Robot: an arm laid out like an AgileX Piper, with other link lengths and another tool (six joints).
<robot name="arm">
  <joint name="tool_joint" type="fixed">
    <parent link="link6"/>
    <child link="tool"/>
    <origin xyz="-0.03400 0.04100 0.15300" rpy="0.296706 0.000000 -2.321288"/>
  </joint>
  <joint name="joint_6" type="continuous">
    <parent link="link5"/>
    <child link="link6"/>
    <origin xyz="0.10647 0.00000 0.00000" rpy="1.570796 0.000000 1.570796"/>
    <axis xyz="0 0 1"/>
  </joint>
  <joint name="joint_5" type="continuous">
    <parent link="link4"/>
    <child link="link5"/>
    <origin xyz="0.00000 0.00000 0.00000" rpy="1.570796 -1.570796 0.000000"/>
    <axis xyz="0 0 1"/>
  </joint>
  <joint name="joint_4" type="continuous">
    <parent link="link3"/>
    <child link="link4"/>
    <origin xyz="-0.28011 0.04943 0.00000" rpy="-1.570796 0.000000 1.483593"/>
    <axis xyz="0 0 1"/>
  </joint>
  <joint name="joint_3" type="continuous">
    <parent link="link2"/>
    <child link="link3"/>
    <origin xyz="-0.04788 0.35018 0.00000" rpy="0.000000 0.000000 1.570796"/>
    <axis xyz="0 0 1"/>
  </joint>
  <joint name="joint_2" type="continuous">
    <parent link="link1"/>
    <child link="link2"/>
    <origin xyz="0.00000 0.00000 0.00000" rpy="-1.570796 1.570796 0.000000"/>
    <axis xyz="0 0 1"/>
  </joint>
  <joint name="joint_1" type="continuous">
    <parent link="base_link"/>
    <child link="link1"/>
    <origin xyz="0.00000 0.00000 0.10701"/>
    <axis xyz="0 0 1"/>
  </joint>
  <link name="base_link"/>
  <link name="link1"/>
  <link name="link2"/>
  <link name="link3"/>
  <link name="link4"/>
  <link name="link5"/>
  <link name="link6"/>
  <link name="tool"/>
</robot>
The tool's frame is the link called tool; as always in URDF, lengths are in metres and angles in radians. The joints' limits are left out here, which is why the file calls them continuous.
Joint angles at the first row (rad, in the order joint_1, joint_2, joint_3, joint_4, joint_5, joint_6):
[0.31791 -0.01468 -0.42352 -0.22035 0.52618 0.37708]
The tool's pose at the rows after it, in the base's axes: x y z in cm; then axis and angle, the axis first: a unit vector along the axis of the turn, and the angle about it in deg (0 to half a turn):
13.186, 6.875, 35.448, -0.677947, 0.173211, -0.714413, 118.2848
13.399, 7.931, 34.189, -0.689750, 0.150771, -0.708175, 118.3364
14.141, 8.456, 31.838, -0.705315, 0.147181, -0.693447, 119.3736
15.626, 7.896, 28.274, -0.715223, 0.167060, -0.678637, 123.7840
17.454, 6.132, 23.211, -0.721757, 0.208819, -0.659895, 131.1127
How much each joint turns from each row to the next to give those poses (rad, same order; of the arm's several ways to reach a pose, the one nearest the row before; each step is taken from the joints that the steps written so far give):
[-0.00001 0.00003 0.03687 0.12100 -0.07413 -0.13529]
[0.00002 -0.00003 0.03824 0.06994 -0.03140 -0.09323]
[-0.00109 -0.00002 0.05310 0.02085 -0.01559 -0.03462]
[-0.05586 0.00002 0.07076 -0.01134 -0.00667 -0.01078]
[-0.11122 0.00001 0.09456 -0.02366 -0.00110 -0.00529]

